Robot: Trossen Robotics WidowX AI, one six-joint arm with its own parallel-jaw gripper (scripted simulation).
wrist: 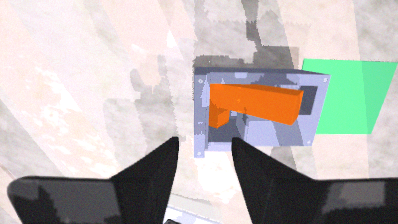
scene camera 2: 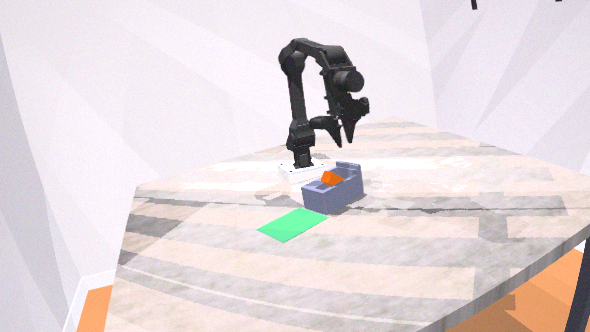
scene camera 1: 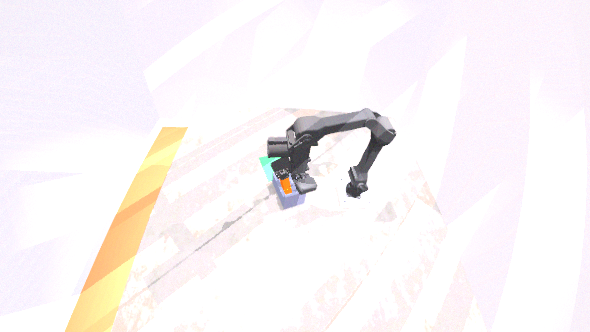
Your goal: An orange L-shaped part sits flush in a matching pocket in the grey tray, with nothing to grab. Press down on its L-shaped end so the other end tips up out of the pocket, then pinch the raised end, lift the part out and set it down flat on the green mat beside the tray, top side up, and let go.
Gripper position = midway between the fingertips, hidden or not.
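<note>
The gripper (scene camera 2: 345,145), (wrist: 205,142) and (scene camera 1: 295,184) shares the scene with a green mat (scene camera 2: 286,227) and an orange L-shaped part (wrist: 278,104).
</note>
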